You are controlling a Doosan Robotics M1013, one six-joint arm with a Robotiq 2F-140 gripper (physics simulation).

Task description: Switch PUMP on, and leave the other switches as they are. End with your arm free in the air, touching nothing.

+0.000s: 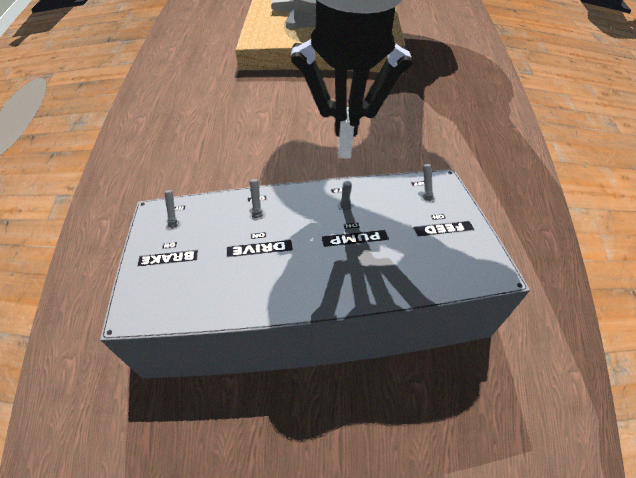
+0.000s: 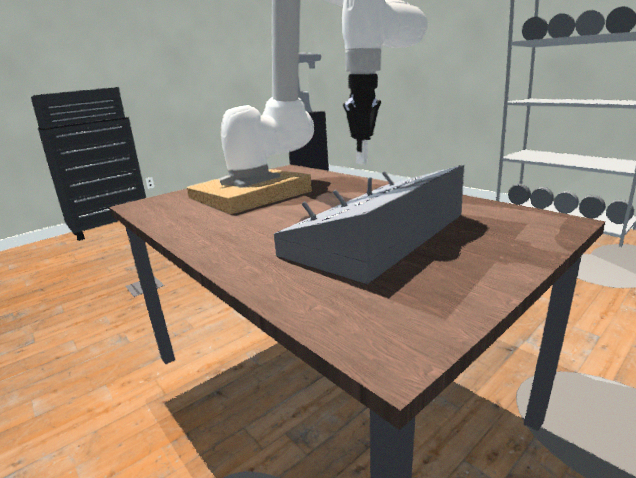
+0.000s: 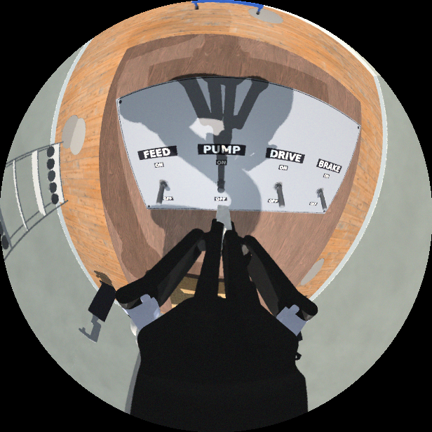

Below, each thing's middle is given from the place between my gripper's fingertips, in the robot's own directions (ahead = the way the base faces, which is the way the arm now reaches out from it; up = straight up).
Labels:
Right now the grey switch box (image 1: 309, 280) is 100 mm below my hand, 100 mm ahead of it and 40 mm to the right of it.

